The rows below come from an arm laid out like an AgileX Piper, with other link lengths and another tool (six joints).
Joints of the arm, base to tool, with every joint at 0 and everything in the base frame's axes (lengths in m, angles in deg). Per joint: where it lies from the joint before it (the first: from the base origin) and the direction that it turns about. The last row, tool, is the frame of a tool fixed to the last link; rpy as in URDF.
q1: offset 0 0 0.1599 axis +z
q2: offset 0 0 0 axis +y
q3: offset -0.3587 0 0.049 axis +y
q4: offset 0.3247 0 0.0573 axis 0.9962 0 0.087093
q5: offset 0 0 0 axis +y
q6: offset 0.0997 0 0.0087 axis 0.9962 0 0.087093
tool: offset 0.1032 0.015 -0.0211 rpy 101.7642 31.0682 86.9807
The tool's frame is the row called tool.
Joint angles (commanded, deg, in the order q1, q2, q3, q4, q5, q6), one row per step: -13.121, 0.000, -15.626, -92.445, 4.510, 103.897; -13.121, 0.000, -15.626, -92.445, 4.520, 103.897; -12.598, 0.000, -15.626, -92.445, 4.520, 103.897; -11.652, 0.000, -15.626, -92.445, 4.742, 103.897; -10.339, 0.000, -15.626, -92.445, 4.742, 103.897; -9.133, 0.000, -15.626, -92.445, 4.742, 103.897; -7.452, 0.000, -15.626, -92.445, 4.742, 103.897; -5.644, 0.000, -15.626, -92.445, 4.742, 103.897; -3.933, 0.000, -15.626, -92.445, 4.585, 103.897; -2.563, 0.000, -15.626, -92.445, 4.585, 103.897; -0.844, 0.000, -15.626, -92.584, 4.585, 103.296; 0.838, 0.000, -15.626, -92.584, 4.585, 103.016; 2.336, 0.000, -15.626, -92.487, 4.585, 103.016
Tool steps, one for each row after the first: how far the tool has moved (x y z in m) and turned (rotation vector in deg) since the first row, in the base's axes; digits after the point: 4 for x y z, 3 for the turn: 0.0000, 0.0000, 0.0000, 0.003, -0.001, -0.009; 0.0002, 0.0012, 0.0000, 0.003, -0.001, 0.514; 0.0005, 0.0026, 0.0000, 0.078, -0.027, 1.252; 0.0010, 0.0057, 0.0000, 0.078, -0.026, 2.565; 0.0014, 0.0086, 0.0000, 0.078, -0.025, 3.771; 0.0019, 0.0126, 0.0000, 0.079, -0.024, 5.452; 0.0022, 0.0169, 0.0000, 0.079, -0.023, 7.260; 0.0025, 0.0215, 0.0000, 0.026, -0.007, 9.118; 0.0026, 0.0248, 0.0000, 0.026, -0.007, 10.488; 0.0026, 0.0286, -0.0002, -0.655, 0.125, 11.945; 0.0025, 0.0325, -0.0003, -0.914, 0.165, 13.527; 0.0023, 0.0361, -0.0003, -0.826, 0.145, 15.060
